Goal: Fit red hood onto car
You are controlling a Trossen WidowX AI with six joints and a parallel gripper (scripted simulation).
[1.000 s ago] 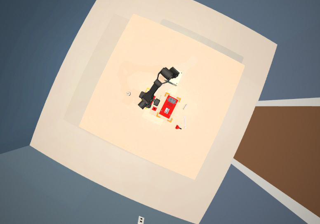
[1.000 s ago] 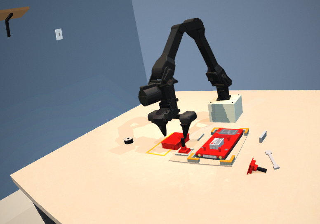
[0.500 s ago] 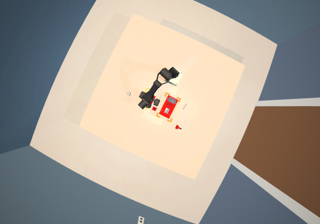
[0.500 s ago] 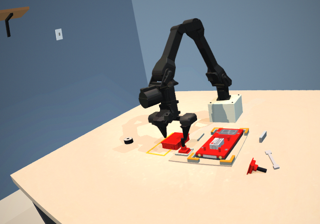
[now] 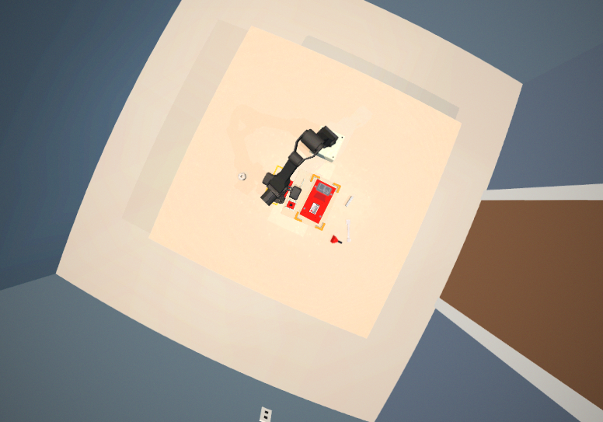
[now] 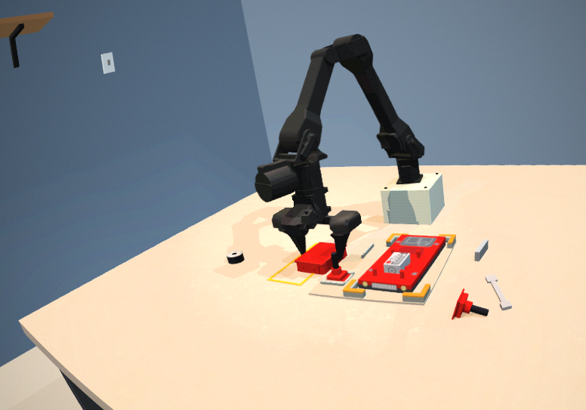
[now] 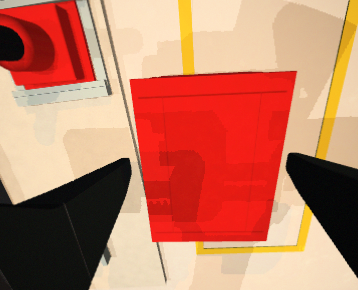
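My gripper tip is now 19 cm to the right of the grey engine block, 7 cm short of it and 1 cm below it. From my gripper tip the other things lie so: black post: 8 cm ahead, 6 cm to the left, 2 cm above; then black roller: 22 cm to the right; then red hood: right at my gripper tip.
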